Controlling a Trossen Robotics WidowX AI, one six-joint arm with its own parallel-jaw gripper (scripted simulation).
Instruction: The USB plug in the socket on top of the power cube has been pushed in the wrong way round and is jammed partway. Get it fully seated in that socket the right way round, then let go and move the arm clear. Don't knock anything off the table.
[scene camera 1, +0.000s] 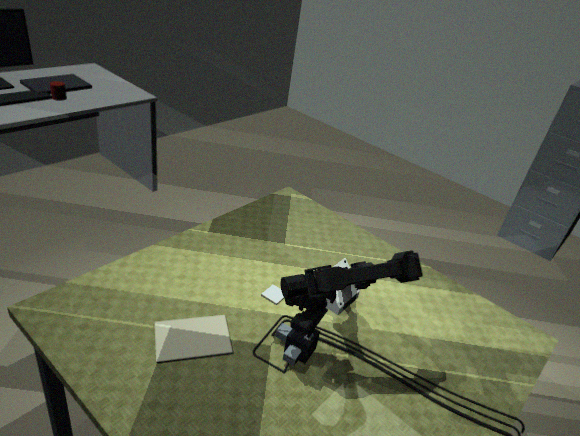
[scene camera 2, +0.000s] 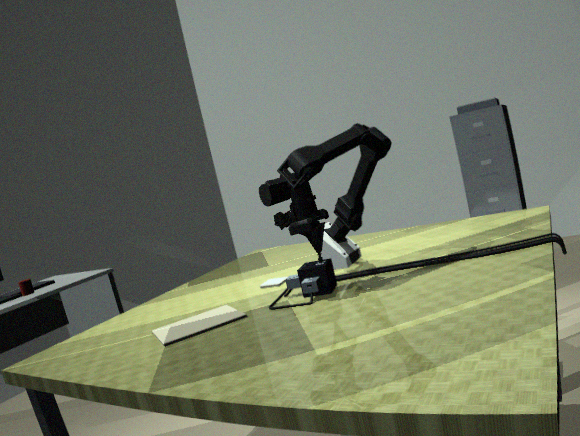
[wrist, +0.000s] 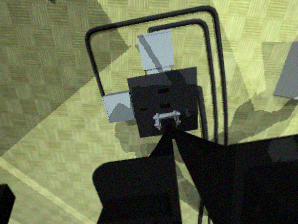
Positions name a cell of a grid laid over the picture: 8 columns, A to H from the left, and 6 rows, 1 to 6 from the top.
My gripper (scene camera 2: E4) is 1.24 m from the lens. A black power cube (scene camera 2: E4) is 1.22 m from the lens.
